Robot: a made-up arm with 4 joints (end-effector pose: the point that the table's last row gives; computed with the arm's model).
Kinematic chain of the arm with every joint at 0, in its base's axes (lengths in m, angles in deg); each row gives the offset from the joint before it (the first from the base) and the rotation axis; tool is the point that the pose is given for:
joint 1: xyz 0 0 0.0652 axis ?
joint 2: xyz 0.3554 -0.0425 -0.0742 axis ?
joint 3: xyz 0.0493 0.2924 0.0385 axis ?
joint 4: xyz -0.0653 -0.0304 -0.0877 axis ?
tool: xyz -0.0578 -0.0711 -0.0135
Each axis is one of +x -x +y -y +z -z.
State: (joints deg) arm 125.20 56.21 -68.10 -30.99
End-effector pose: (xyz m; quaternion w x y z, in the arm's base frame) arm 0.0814 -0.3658 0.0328 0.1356 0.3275 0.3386 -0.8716
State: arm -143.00 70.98 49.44 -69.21
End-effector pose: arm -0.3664 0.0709 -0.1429 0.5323 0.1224 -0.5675 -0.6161
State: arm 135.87 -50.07 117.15 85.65
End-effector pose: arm -0.2530 -0.4054 0.0228 0.5555 -0.4206 -0.0465 -0.7158
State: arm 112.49 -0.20 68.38 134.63
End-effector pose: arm 0.0642 -0.3737 -0.0718 0.0110 -0.0007 -0.0016 -0.9999
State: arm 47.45 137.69 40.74 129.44
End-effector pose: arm 0.4153 -0.0969 0.0729 0.1348 -0.3285 0.8728 -0.3348
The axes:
joint 1: -z
joint 2: +y
joint 3: +z
joint 4: -z

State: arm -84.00 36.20 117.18 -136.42
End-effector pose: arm -0.2418 0.3896 -0.0917 0.9324 -0.3094 -0.0282 -0.1846
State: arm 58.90 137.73 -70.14 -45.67
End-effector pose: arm 0.4165 -0.1867 0.0936 0.2693 0.2761 0.8909 -0.2398
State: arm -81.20 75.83 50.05 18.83
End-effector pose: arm -0.0428 0.3092 -0.0419 0.4388 -0.2596 0.5570 0.6557
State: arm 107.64 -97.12 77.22 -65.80
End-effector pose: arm 0.0713 -0.4409 0.1510 0.6305 -0.6116 0.4335 0.2011
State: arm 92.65 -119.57 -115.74 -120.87
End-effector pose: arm 0.2267 -0.4213 0.0211 0.3635 -0.6511 -0.5682 -0.3481
